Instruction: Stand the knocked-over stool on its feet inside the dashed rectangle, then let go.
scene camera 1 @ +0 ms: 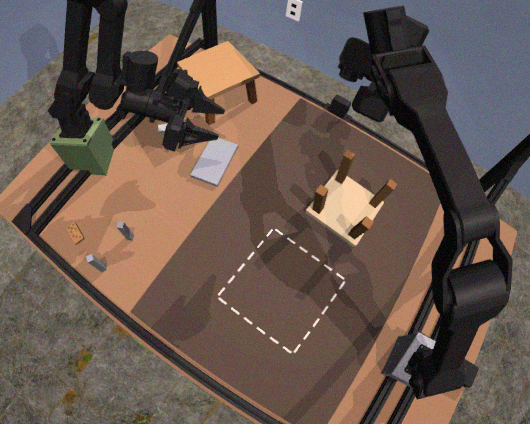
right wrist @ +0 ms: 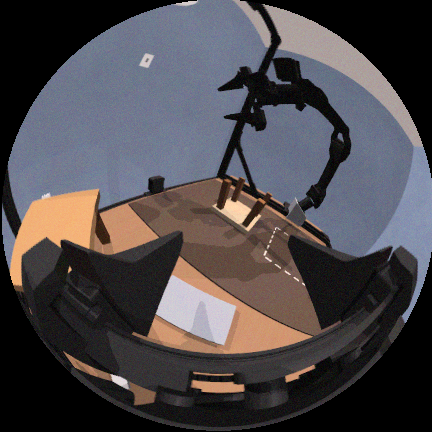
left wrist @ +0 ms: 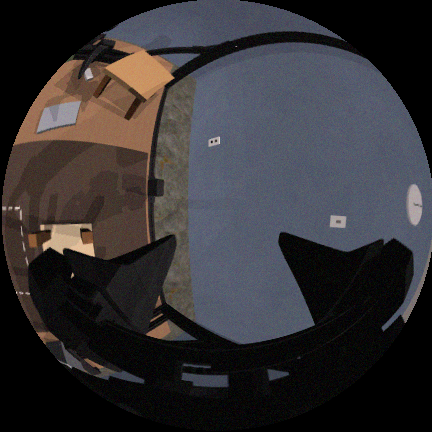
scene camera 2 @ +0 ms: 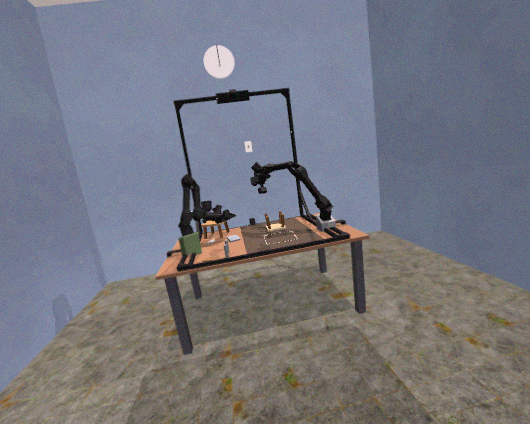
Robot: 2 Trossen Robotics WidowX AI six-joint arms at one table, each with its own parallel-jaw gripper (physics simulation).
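Frame: origin at the left arm's base, x ahead, y left, z up, level; millimetres.
Seen in the pictures: left gripper, fingertip midpoint: [right wrist: 220, 102] [left wrist: 228, 238] [scene camera 2: 257, 187]; right gripper, fingertip midpoint: [scene camera 1: 221, 124] [right wrist: 237, 238] [scene camera 2: 232, 217]; left arm's base, link origin: [scene camera 1: 425, 364] [right wrist: 300, 206] [scene camera 2: 325, 217]; right arm's base, link origin: [scene camera 1: 76, 129] [scene camera 2: 188, 235].
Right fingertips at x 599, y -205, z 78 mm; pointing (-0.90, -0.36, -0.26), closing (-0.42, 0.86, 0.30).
Offsets run from my right fingertips to a thing's top centre. "pt": to the spot under its first point. Level surfaces: height alone.
The stool @(dy -47, dx -306, dz -41 mm) [scene camera 1: 348, 204] [scene camera 2: 275, 227] [left wrist: 67, 239] [right wrist: 239, 213] lies upside down on the dark mat @(dz -152 mm) [scene camera 1: 200, 280], its pale seat underneath and its brown legs pointing up. It lies outside the dashed rectangle @(pt dy +85, dx -192, dz -152 mm) [scene camera 1: 274, 230] [right wrist: 265, 255], beyond its far side. My left gripper [scene camera 1: 356, 83] [left wrist: 228, 238] [right wrist: 220, 102] is open and empty, high up near the far edge, apart from the stool. My right gripper [scene camera 1: 220, 123] [right wrist: 237, 238] is open and empty above the left part of the table, away from the stool. In the left wrist view, my left finger hides part of the stool.
A small orange-topped table @(dy -175, dx +135, dz -44 mm) [scene camera 1: 220, 70] [left wrist: 140, 74] stands upright beside my right gripper. A grey slab @(dy +8, dx +22, dz -146 mm) [scene camera 1: 215, 161] [right wrist: 197, 310] lies near it. Two grey blocks @(dy +275, dx +77, dz -77 mm) [scene camera 1: 125, 231] @(dy +369, dx +88, dz -77 mm) [scene camera 1: 95, 262] and a dotted orange tile @(dy +344, dx +201, dz -148 mm) [scene camera 1: 75, 233] are at the left. A black box [scene camera 1: 340, 106] sits at the far edge.
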